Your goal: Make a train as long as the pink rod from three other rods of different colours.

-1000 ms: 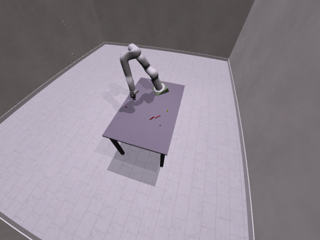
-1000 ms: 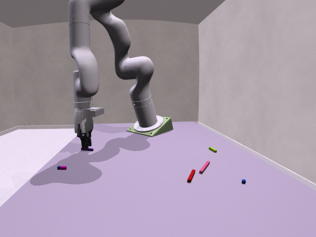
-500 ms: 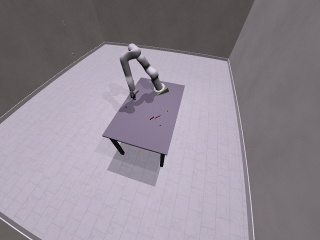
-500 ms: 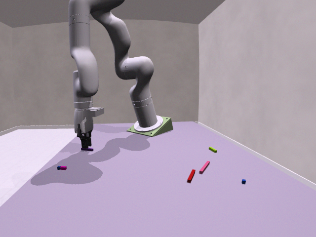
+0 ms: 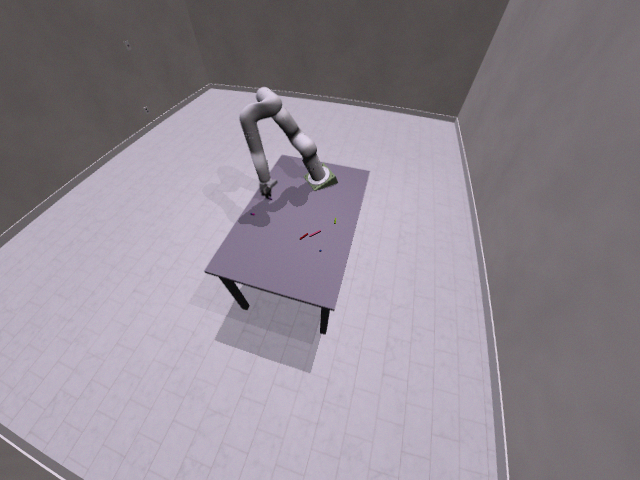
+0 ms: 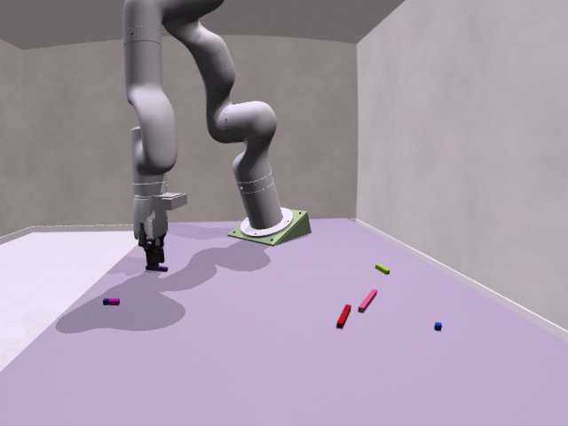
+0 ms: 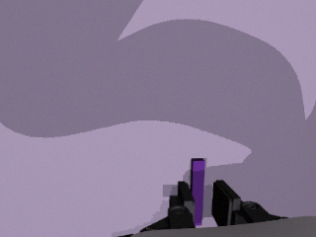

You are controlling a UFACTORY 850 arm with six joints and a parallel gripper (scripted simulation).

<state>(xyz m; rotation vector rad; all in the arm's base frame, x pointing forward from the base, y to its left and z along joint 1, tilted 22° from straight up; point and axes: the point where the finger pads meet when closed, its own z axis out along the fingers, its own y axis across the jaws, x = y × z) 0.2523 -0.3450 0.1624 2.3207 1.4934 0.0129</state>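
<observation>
Now: the purple rod 30 mm below my hand. The rest, counted from my hand: magenta rod: 180 mm ahead, 80 mm to the right, 30 mm below; then pink rod: 320 mm ahead, 390 mm to the left, 30 mm below; then red rod: 350 mm ahead, 320 mm to the left, 30 mm below.
</observation>
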